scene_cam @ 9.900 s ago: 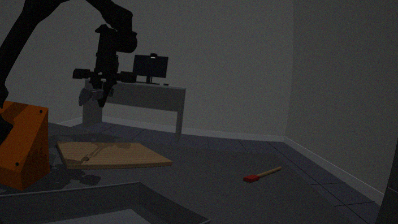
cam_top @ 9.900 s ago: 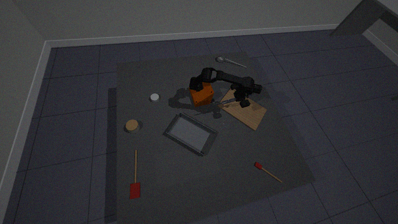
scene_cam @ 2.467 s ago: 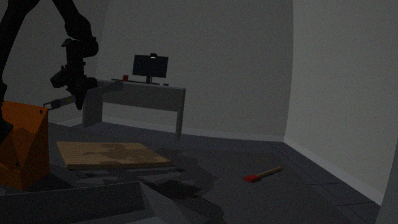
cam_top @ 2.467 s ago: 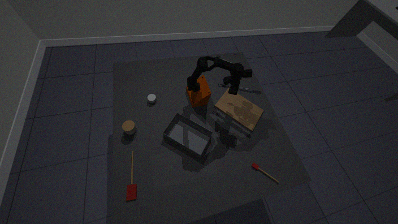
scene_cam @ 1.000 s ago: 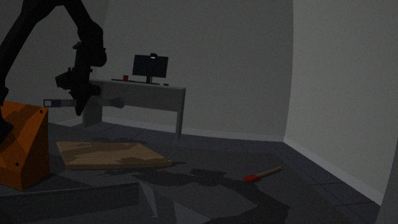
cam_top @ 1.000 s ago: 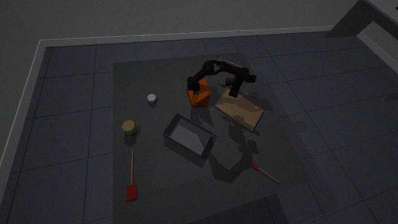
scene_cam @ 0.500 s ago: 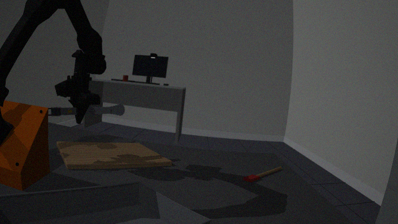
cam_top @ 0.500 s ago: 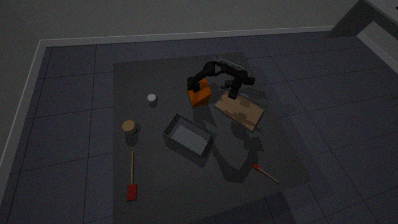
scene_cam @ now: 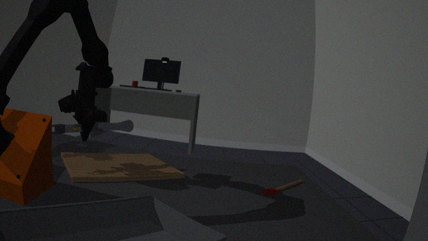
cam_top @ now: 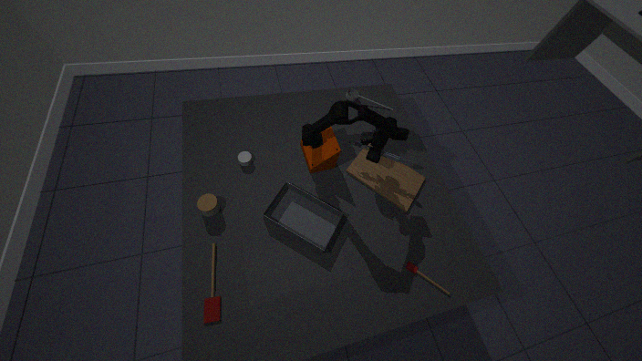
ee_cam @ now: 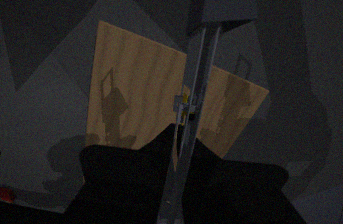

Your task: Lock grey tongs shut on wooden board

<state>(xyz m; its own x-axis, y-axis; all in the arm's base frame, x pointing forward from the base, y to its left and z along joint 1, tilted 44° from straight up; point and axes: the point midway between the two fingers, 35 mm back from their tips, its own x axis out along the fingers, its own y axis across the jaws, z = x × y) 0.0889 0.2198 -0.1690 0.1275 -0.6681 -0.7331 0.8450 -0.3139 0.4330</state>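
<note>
The wooden board lies 8 cm ahead of my gripper tip, 8 cm to the left of it and 7 cm below it. Also, from my gripper tip: roasting tin 26 cm ahead, 39 cm to the right, 5 cm below; white cylinder 7 cm behind, 63 cm to the right, 6 cm below; red spatula 50 cm ahead, 77 cm to the right, 8 cm below.
</note>
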